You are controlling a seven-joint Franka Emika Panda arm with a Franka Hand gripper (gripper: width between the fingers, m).
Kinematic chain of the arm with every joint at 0, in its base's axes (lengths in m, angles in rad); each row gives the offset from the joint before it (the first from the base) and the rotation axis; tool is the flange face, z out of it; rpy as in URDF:
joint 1: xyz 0 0 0.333 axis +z
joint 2: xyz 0 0 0 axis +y
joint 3: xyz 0 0 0.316 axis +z
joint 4: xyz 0.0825 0 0 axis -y
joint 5: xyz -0.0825 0 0.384 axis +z
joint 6: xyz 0 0 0 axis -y
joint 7: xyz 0.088 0 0 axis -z
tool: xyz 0 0 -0.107 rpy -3.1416 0 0
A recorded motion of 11 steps. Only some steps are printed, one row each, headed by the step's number.
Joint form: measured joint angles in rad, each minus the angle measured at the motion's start. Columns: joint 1, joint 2, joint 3, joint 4, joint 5, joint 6, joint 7.
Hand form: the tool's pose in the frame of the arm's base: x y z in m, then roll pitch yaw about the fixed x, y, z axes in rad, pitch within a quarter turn. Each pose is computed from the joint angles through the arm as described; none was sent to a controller.
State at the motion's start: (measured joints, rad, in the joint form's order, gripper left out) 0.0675 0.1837 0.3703 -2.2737 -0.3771 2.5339 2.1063
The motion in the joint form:
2: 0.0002 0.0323 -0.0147 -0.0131 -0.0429 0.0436 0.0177
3: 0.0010 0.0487 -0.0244 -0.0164 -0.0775 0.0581 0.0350
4: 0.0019 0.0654 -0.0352 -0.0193 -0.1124 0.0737 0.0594
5: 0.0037 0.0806 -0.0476 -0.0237 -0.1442 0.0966 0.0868
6: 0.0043 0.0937 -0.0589 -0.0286 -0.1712 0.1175 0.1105
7: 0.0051 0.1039 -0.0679 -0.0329 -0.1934 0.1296 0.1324
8: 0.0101 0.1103 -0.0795 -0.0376 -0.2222 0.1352 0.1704
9: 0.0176 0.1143 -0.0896 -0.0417 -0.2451 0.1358 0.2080
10: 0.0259 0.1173 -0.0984 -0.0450 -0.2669 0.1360 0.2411
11: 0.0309 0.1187 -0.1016 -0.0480 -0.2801 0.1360 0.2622
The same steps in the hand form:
2: 0.4883 0.2282 0.2716 -2.9876 -0.1161 -1.3753
3: 0.4885 0.2251 0.2629 -2.9868 -0.1263 -1.3705
4: 0.4889 0.2216 0.2542 -2.9844 -0.1345 -1.3727
5: 0.4891 0.2182 0.2463 -2.9765 -0.1365 -1.3797
6: 0.4890 0.2146 0.2391 -2.9704 -0.1370 -1.3868
7: 0.4884 0.2115 0.2329 -2.9689 -0.1396 -1.3946
8: 0.4869 0.2087 0.2277 -2.9657 -0.1476 -1.4122
9: 0.4850 0.2073 0.2236 -2.9638 -0.1554 -1.4312
10: 0.4829 0.2070 0.2204 -2.9609 -0.1631 -1.4449
11: 0.4809 0.2077 0.2184 -2.9594 -0.1671 -1.4521

